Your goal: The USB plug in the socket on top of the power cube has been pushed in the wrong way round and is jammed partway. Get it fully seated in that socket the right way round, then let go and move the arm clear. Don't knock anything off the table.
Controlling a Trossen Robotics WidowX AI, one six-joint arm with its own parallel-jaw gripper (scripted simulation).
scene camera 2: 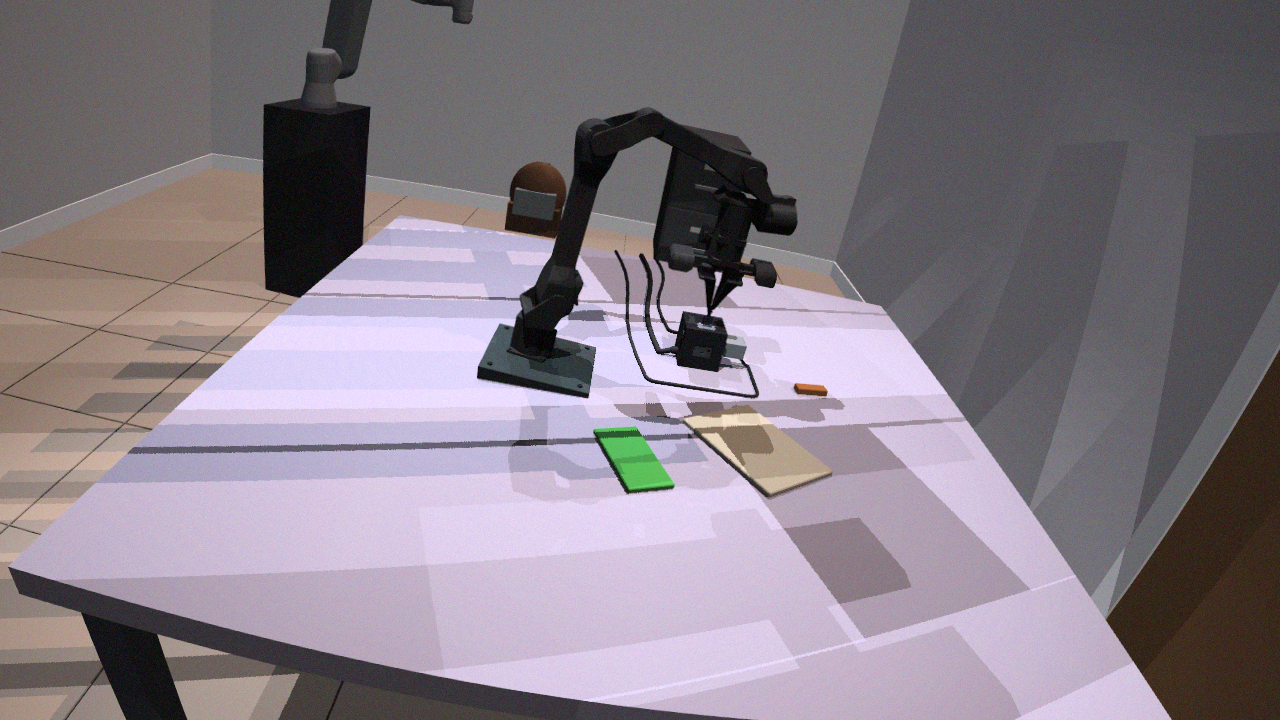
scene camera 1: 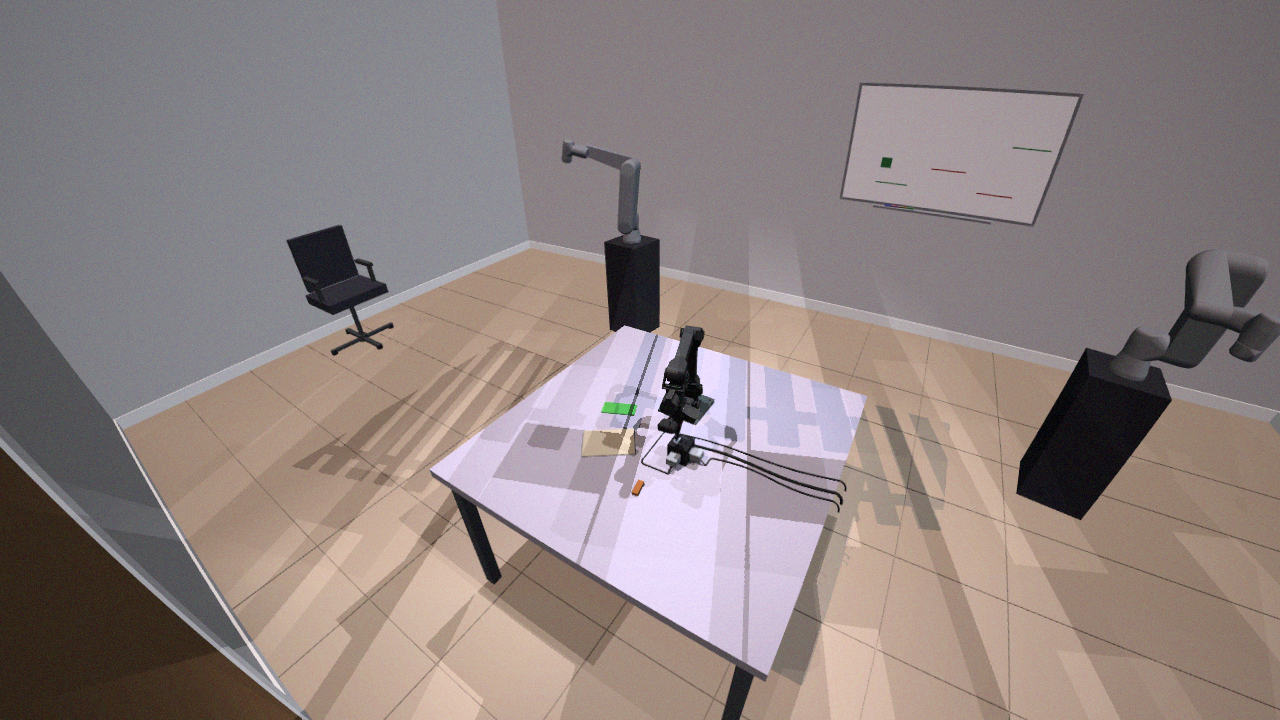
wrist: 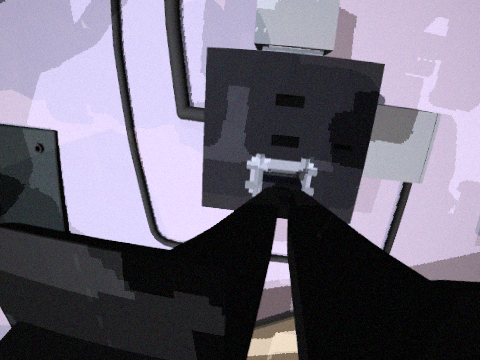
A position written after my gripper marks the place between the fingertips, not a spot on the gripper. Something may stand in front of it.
Note:
My gripper (scene camera 2: 710, 308) holds a USB plug (wrist: 286, 184). Also in view: a green card (scene camera 2: 638, 468), a beige card (scene camera 2: 767, 457), a power cube (scene camera 2: 698, 348) and a USB socket (wrist: 259, 166).
The beige card also shows in scene camera 1 (scene camera 1: 619, 442). My gripper shows as well in scene camera 1 (scene camera 1: 677, 432) and in the wrist view (wrist: 283, 201). The power cube shows as well in scene camera 1 (scene camera 1: 686, 443) and in the wrist view (wrist: 289, 106). The wrist view does not show the green card: it is out of frame.

